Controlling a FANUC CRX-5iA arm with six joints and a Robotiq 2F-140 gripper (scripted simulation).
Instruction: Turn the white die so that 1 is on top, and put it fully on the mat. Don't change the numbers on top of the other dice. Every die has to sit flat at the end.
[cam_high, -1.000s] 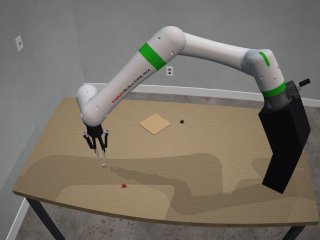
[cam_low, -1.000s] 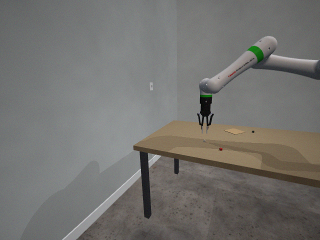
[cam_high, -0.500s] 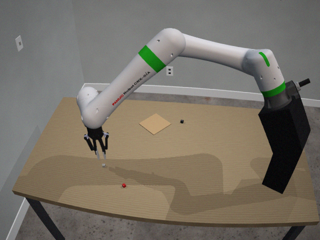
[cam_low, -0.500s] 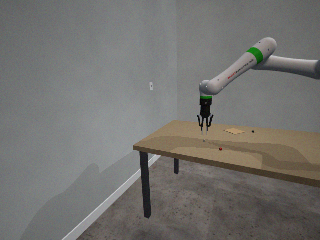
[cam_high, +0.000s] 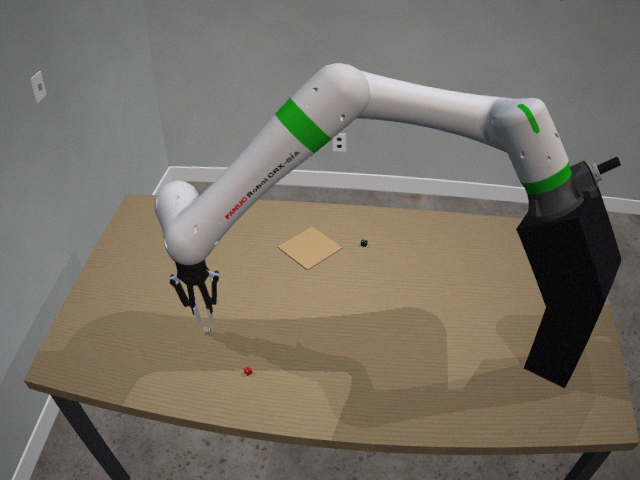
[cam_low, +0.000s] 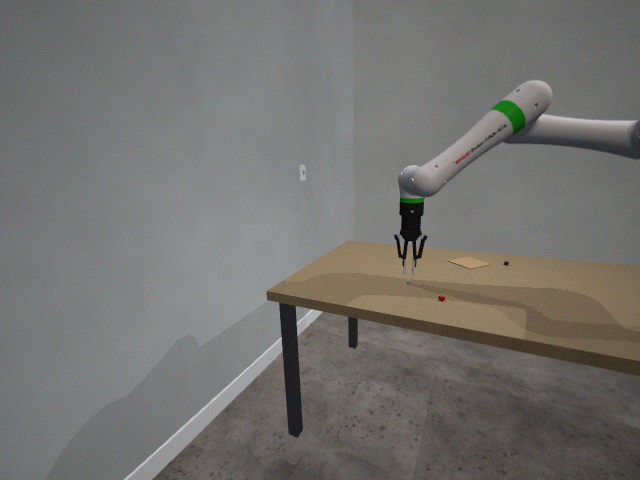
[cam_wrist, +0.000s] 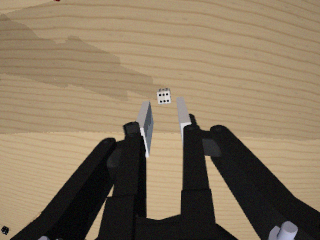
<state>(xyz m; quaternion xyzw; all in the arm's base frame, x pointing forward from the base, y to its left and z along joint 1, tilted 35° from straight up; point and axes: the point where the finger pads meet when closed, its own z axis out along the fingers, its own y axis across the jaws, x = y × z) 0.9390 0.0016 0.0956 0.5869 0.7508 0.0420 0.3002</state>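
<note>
Now: the white die 7 cm below my hand and 1 cm to the left of it. Also, from my hand: tan mat 35 cm to the right, 26 cm behind, 7 cm below; black die 42 cm behind, 37 cm to the right, 7 cm below; red die 14 cm to the left, 13 cm behind, 7 cm below.
</note>
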